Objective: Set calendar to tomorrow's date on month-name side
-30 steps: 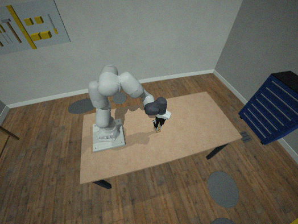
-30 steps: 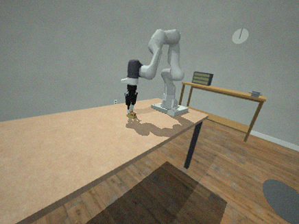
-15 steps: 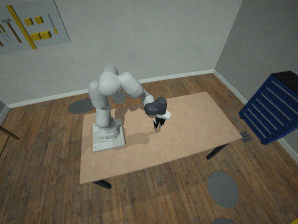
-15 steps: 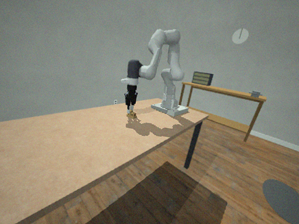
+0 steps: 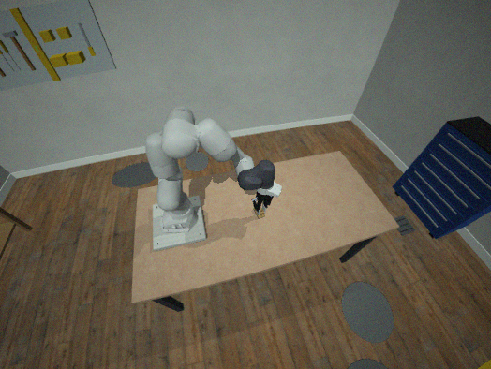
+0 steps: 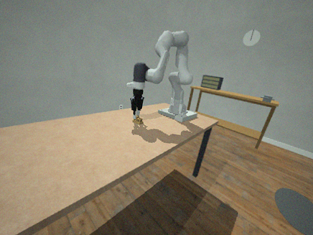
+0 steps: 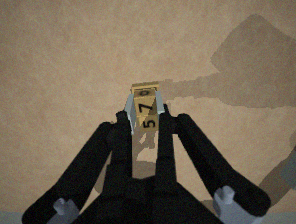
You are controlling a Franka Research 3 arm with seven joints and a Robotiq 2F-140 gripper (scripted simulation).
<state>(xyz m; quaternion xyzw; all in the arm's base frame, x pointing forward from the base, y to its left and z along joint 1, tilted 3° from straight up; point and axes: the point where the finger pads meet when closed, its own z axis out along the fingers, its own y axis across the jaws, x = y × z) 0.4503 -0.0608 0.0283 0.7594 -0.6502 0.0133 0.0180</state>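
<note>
Right now my hand is 3 cm above the wooden digit cube. Also, from my hand: wooden tray: 5 cm below, 2 cm to the left, 1 cm behind.
</note>
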